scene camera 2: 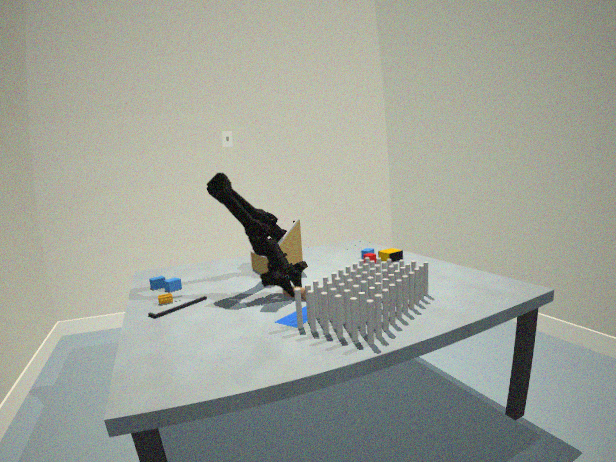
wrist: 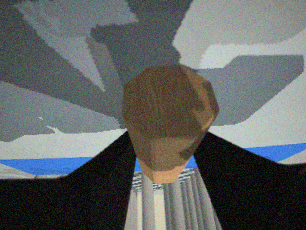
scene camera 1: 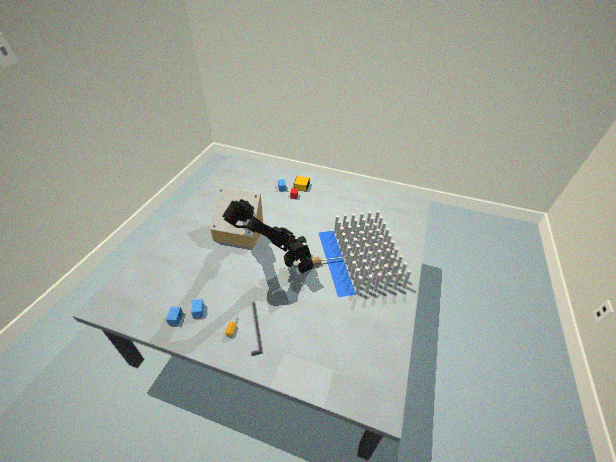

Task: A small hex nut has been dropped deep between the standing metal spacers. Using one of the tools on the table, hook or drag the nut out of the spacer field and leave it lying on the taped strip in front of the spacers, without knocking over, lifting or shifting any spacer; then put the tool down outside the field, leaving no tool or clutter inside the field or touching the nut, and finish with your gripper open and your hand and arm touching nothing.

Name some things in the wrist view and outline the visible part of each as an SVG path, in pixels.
My gripper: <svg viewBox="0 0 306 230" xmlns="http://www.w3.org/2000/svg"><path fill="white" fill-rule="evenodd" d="M207 131L194 153L194 158L208 191L207 194L215 209L215 214L221 224L221 229L306 230L306 162L298 164L274 162ZM128 131L118 137L101 153L98 153L84 163L84 165L64 177L0 179L0 230L124 230L136 165L136 154Z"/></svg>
A wooden-handled tool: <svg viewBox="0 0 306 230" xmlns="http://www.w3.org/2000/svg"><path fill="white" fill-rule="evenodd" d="M182 65L149 66L126 83L123 88L122 116L142 172L153 183L157 184L158 189L161 189L162 183L173 183L191 160L219 113L219 106L210 81Z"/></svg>
